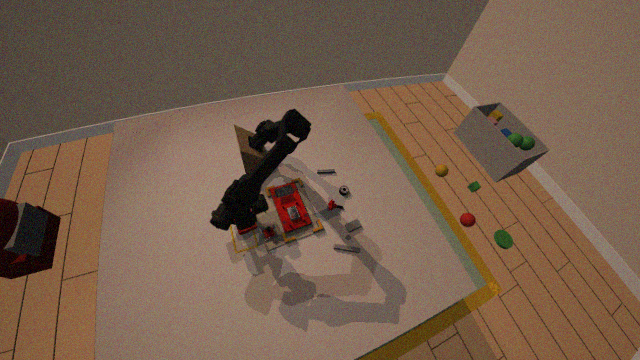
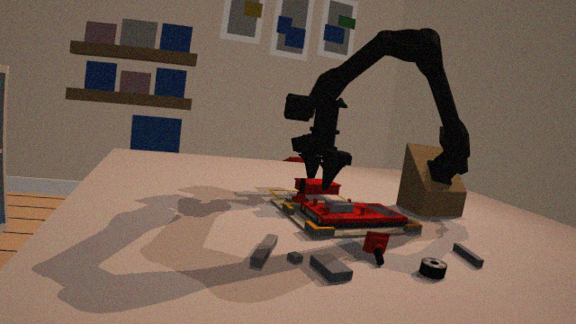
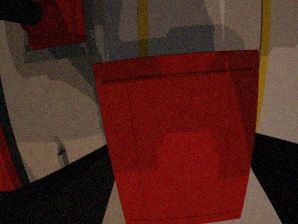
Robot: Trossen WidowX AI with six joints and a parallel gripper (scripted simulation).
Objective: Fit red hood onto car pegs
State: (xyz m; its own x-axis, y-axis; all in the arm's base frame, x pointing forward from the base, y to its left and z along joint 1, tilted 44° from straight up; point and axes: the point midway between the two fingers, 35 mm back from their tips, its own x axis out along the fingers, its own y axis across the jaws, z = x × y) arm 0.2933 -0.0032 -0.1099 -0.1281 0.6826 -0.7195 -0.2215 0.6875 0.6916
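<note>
My gripper tip is 19 cm to the right of the grey engine block and 1 cm short of it. Round my gripper tip: red hood (right at my gripper tip); then black wheel (42 cm to the left, 7 cm behind, 2 cm below).
</note>
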